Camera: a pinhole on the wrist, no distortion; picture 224 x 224 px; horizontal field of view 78.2 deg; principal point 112.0 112.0 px. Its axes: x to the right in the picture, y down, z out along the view. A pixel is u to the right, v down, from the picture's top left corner.
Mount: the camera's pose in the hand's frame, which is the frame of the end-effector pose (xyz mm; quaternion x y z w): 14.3 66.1 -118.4 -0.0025 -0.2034 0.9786 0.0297
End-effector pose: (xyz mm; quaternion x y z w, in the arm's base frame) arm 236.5 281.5 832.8 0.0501 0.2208 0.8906 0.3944
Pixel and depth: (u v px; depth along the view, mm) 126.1 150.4 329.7
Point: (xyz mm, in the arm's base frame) 396.2 398.9 904.2
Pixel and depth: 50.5 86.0 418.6
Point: 205.6 552.9 1064.3
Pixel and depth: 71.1 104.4 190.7
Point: 208.2 354.3 879.6
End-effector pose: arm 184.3 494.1 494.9 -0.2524 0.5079 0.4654 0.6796
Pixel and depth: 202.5 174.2 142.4
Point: 213.2 432.4 563.4
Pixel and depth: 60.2 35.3 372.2
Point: 242.8 846.1 468.9
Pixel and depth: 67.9 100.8 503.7
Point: 450.9 803.5 452.7
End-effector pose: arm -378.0 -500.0 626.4 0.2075 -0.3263 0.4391 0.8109
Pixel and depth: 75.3 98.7 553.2
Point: -361.2 -725.8 1017.8
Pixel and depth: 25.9 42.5 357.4
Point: -442.3 -495.0 997.9
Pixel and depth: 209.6 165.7 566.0
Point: -365.4 -1110.3 540.6
